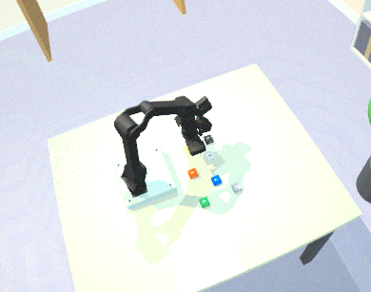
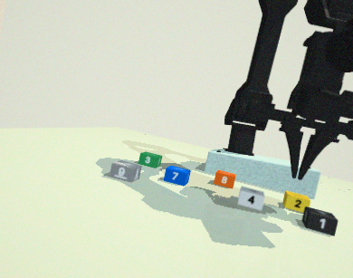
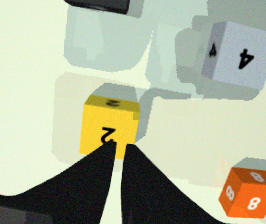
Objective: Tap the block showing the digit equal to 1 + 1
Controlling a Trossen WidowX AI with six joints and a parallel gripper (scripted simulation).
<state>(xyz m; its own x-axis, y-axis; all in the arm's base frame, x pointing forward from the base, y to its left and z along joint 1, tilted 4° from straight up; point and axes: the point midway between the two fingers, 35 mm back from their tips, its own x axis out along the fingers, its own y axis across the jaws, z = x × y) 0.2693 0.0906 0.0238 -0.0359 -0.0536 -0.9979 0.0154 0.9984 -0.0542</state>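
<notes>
My gripper tip is now 50 mm short of the white block, 60 mm to the left of it and 30 mm above it. Round my gripper tip: black block 1 (80 mm ahead, 20 mm to the left, 30 mm below); orange block 8 (40 mm behind, 100 mm to the right, 30 mm below); blue block 7 (30 mm ahead, 170 mm to the right, 30 mm below).
</notes>
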